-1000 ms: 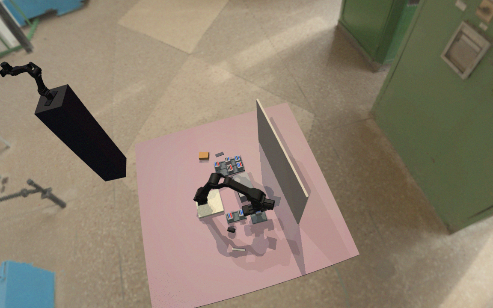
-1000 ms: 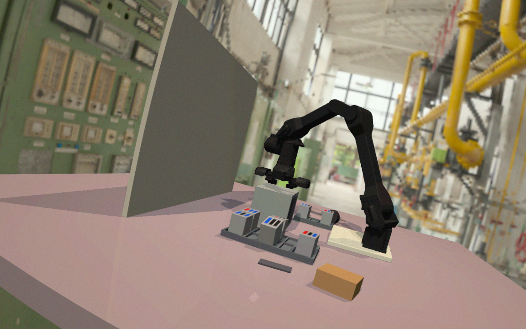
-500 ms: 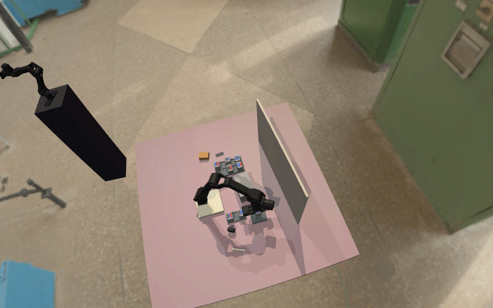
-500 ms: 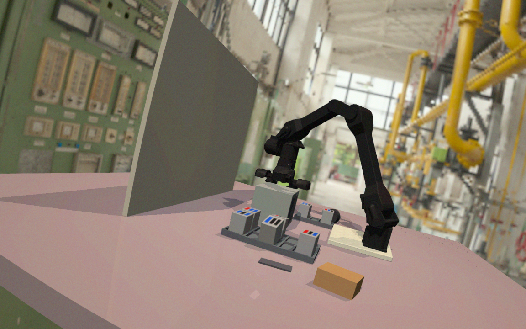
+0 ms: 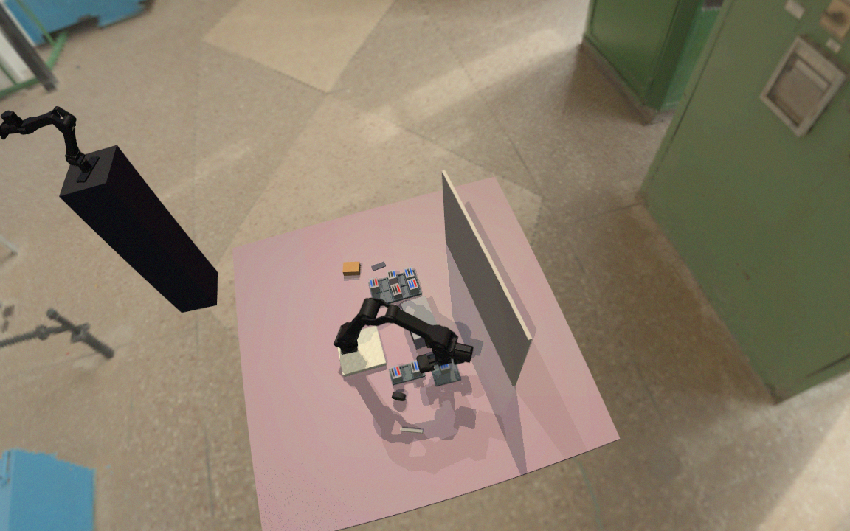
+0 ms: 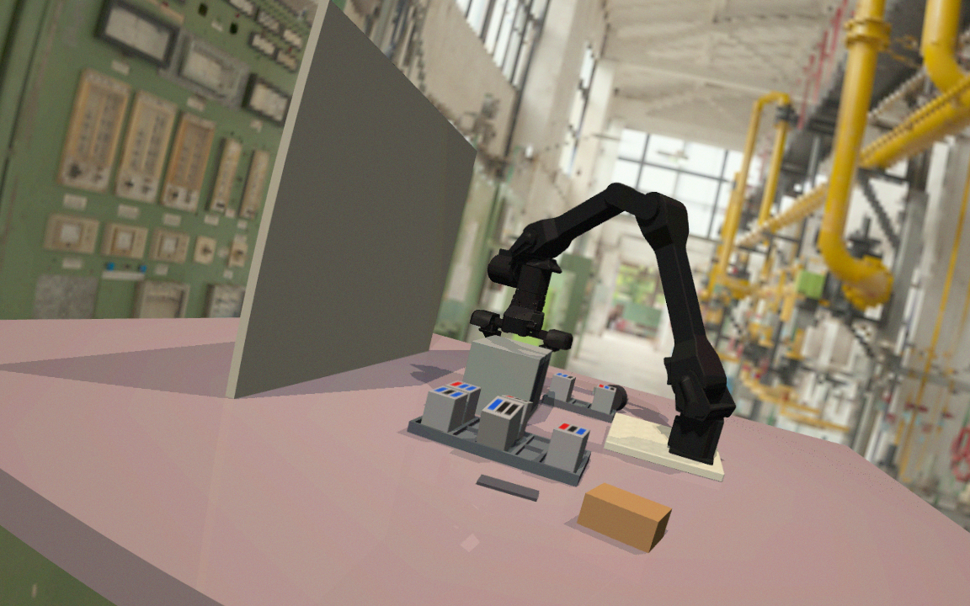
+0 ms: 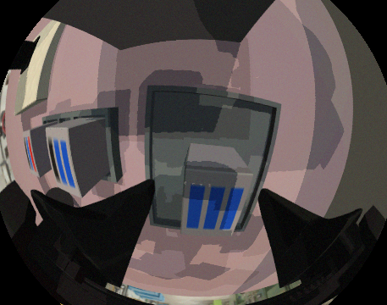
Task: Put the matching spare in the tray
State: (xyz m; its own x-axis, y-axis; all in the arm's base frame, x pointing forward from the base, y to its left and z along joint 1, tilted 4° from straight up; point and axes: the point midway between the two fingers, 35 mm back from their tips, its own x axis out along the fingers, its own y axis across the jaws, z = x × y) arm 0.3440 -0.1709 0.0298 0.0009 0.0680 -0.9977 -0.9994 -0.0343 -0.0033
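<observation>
Right now the dark square tray is 20 mm below my gripper tip. From my gripper tip the other things lie so: mounted unit: 190 mm to the left, 50 mm behind, 30 mm above; then grey wall panel: 220 mm to the left, 200 mm above, 190 mm ahead; then rack: 140 mm behind, 20 mm below, 10 mm to the left.
</observation>
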